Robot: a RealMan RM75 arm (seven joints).
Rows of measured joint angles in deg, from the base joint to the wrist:
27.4 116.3 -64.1 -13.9 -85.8 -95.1 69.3
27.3 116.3 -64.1 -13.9 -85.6 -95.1 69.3
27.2 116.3 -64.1 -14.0 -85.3 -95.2 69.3
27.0 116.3 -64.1 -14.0 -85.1 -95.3 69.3
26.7 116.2 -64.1 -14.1 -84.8 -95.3 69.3
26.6 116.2 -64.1 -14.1 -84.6 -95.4 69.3
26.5 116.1 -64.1 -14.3 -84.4 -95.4 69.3
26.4 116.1 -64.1 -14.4 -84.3 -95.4 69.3
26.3 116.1 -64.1 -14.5 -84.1 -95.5 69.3
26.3 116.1 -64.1 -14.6 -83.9 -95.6 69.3
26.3 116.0 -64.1 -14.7 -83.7 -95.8 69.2
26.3 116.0 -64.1 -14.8 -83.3 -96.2 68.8
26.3 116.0 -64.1 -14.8 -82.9 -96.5 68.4
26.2 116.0 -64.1 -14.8 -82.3 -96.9 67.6
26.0 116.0 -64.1 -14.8 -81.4 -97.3 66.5
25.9 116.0 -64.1 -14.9 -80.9 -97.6 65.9
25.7 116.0 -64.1 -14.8 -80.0 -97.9 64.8
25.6 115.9 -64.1 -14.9 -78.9 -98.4 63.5
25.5 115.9 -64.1 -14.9 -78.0 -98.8 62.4
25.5 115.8 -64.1 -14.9 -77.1 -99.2 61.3
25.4 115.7 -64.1 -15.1 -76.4 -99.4 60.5
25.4 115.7 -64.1 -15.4 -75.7 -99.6 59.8
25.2 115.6 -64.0 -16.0 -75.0 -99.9 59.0
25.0 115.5 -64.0 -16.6 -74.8 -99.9 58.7
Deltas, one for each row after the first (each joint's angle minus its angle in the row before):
-0.1 0.0 0.0 0.0 0.2 0.0 0.0
-0.1 0.0 0.0 -0.1 0.3 -0.1 0.0
-0.2 0.0 0.0 0.0 0.2 -0.1 0.0
-0.3 -0.1 0.0 -0.1 0.3 0.0 0.0
-0.1 0.0 0.0 0.0 0.2 -0.1 0.0
-0.1 -0.1 0.0 -0.2 0.2 0.0 0.0
-0.1 0.0 0.0 -0.1 0.1 0.0 0.0
-0.1 0.0 0.0 -0.1 0.2 -0.1 0.0
0.0 0.0 0.0 -0.1 0.2 -0.1 0.0
0.0 -0.1 0.0 -0.1 0.2 -0.2 -0.1
0.0 0.0 0.0 -0.1 0.4 -0.4 -0.4
0.0 0.0 0.0 0.0 0.4 -0.3 -0.4
-0.1 0.0 0.0 0.0 0.6 -0.4 -0.8
-0.2 0.0 0.0 0.0 0.9 -0.4 -1.1
-0.1 0.0 0.0 -0.1 0.5 -0.3 -0.6
-0.2 0.0 0.0 0.1 0.9 -0.3 -1.1
-0.1 -0.1 0.0 -0.1 1.1 -0.5 -1.3
-0.1 0.0 0.0 0.0 0.9 -0.4 -1.1
0.0 -0.1 0.0 0.0 0.9 -0.4 -1.1
-0.1 -0.1 0.0 -0.2 0.7 -0.2 -0.8
0.0 0.0 0.0 -0.3 0.7 -0.2 -0.7
-0.2 -0.1 0.1 -0.6 0.7 -0.3 -0.8
-0.2 -0.1 0.0 -0.6 0.2 0.0 -0.3

